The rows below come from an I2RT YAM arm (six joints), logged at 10 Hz.
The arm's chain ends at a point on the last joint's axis. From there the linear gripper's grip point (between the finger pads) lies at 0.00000 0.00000 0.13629 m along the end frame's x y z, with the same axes.
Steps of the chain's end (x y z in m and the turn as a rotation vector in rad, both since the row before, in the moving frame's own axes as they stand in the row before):
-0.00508, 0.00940, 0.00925, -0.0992, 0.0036, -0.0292
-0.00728, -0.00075, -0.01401, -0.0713, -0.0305, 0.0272
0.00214, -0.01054, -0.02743, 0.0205, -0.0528, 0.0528
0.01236, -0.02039, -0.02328, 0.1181, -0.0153, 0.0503
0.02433, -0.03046, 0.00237, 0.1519, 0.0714, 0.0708
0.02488, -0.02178, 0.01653, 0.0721, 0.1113, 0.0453
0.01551, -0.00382, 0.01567, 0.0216, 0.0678, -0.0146
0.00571, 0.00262, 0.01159, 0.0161, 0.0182, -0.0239
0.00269, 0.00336, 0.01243, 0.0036, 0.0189, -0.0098
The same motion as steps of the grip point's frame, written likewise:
-0.00439, 0.02289, 0.00858, -0.0992, 0.0036, -0.0292
-0.01156, 0.00890, -0.01442, -0.0713, -0.0305, 0.0272
-0.00498, -0.01352, -0.02765, 0.0205, -0.0528, 0.0528
0.01068, -0.03649, -0.02425, 0.1181, -0.0153, 0.0503
0.03474, -0.05070, 0.00046, 0.1519, 0.0714, 0.0708
0.04022, -0.03123, 0.01533, 0.0721, 0.1113, 0.0453
0.02472, -0.00683, 0.01533, 0.0216, 0.0678, -0.0146
0.00816, 0.00040, 0.01155, 0.0161, 0.0182, -0.0239
0.00526, 0.00286, 0.01240, 0.0036, 0.0189, -0.0098

